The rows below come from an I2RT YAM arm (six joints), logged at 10 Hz.
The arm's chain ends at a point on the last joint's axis. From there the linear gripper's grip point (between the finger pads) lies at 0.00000 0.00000 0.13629 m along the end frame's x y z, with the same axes.
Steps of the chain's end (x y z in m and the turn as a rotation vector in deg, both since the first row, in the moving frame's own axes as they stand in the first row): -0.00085 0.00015 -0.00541 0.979 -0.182 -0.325; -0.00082 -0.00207 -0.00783 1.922 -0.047 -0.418; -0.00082 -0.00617 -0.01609 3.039 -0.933 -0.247; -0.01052 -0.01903 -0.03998 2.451 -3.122 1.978; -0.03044 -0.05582 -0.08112 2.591 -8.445 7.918; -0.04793 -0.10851 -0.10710 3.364 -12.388 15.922
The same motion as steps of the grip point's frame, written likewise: -0.00129 -0.00218 -0.00543 0.979 -0.182 -0.325; -0.00095 -0.00664 -0.00791 1.922 -0.047 -0.418; -0.00305 -0.01339 -0.01630 3.039 -0.933 -0.247; -0.01784 -0.02498 -0.04031 2.451 -3.122 1.978; -0.04996 -0.06332 -0.08273 2.591 -8.445 7.918; -0.07568 -0.12039 -0.11048 3.364 -12.388 15.922
